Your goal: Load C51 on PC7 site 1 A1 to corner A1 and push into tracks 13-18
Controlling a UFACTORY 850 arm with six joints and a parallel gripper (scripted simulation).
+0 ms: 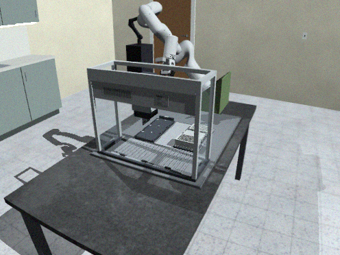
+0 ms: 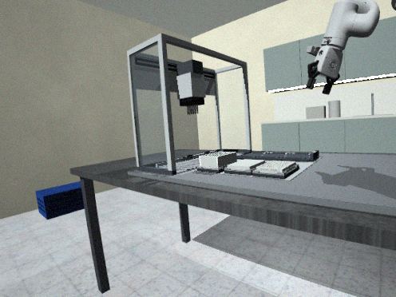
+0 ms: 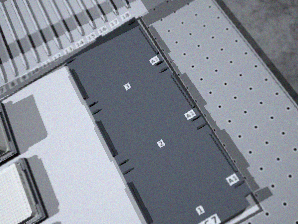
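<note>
The nest S3 is 250 mm ahead of my hand, 320 mm to the left of it and 270 mm below it. From my hand the other things lie so: 96-well plate C15 (40 mm ahead, 290 mm to the left, 250 mm below); then pipetting head (500 mm ahead, 220 mm to the left, 70 mm above); then dark plate carrier PC7 (180 mm ahead, 40 mm to the left, 260 mm below).
</note>
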